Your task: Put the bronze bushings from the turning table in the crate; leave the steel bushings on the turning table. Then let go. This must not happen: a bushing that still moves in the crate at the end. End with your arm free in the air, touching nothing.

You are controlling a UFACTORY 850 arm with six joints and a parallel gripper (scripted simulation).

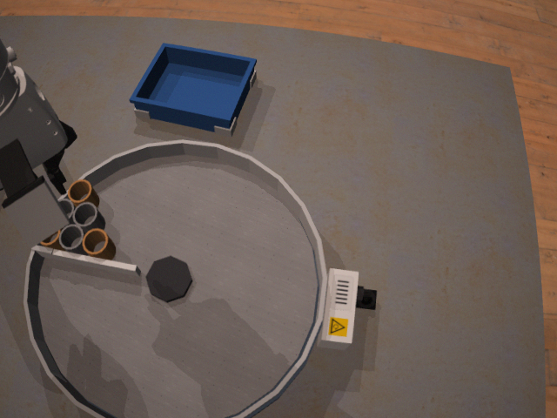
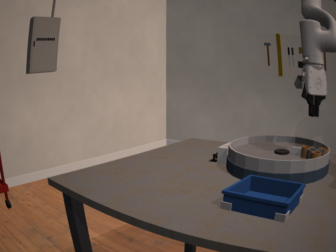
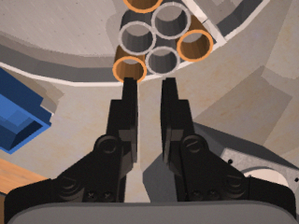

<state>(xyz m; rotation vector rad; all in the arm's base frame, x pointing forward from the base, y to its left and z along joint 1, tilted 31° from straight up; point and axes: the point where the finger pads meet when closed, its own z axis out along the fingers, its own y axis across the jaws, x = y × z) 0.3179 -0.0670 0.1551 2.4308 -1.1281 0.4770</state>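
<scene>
Right now my hand is 110 mm short of the blue crate, 310 mm to the right of it and 200 mm above it. From my hand the other things lie so: turning table (120 mm ahead, 50 mm to the right, 170 mm below).
</scene>
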